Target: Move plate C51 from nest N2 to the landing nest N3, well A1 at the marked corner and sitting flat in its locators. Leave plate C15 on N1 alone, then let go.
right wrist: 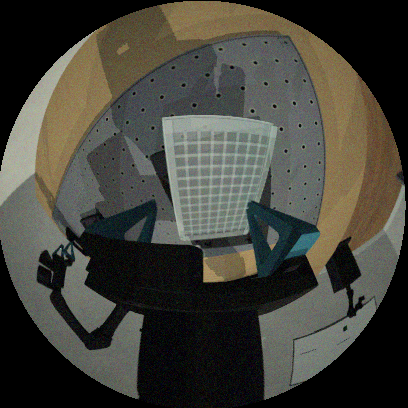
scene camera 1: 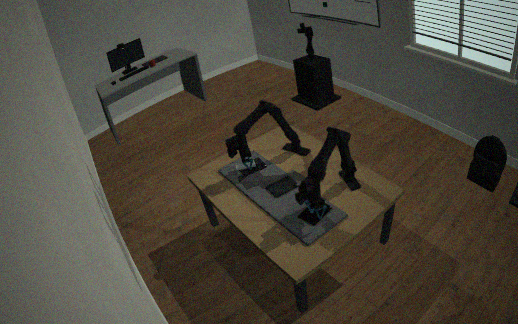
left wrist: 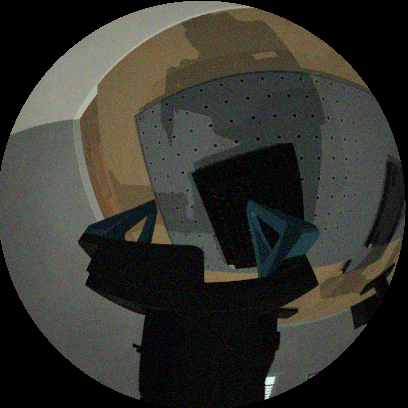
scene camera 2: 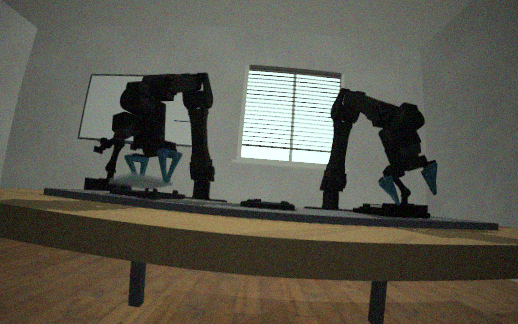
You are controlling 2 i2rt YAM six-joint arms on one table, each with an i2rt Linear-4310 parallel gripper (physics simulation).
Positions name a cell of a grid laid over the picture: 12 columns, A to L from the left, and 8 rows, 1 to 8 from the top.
Labels:
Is my right gripper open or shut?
Open.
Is my left gripper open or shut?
Open.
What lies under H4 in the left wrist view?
A black tray.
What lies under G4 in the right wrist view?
A pale gridded plate.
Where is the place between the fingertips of my right gripper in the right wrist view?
F5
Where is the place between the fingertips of my left gripper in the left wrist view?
At F5

